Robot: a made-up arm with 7 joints.
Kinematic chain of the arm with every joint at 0, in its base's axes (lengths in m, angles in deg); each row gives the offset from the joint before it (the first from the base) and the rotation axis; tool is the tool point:
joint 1: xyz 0 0 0.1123 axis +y
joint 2: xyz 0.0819 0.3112 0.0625 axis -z
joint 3: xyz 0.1 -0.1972 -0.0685 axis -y
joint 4: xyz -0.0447 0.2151 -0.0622 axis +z
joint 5: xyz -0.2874 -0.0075 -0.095 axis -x
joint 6: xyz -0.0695 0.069 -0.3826 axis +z
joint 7: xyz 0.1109 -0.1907 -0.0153 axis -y
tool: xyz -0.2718 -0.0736 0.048
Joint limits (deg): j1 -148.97..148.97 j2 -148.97..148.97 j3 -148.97..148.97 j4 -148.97..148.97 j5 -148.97..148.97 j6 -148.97..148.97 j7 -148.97..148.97
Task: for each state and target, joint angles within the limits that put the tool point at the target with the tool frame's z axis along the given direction. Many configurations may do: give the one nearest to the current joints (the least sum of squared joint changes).
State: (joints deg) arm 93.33 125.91 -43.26 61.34 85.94 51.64 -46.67
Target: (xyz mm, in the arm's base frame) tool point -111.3 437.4 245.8 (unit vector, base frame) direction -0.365 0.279 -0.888
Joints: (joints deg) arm 125.68 122.14 -47.21 47.91 70.88 87.09 -41.98
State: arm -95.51 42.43 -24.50 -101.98 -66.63 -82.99 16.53
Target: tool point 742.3 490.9 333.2 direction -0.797 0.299 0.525
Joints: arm -52.71 19.12 -46.95 -109.21 -59.72 -117.93 2.21
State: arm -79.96 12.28 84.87 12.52 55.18 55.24 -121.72
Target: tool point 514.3 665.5 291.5 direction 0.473 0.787 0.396
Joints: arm -37.11 -23.27 80.32 5.06 30.85 75.34 -120.05
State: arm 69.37 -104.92 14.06 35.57 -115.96 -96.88 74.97
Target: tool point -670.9 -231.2 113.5 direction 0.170 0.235 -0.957
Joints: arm 117.09 -138.25 44.67 25.79 -99.24 -76.24 56.76
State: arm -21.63 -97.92 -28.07 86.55 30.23 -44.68 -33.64
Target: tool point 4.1 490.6 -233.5 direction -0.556 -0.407 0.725
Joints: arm 14.04 -104.50 -53.39 125.73 35.41 -5.09 -81.85
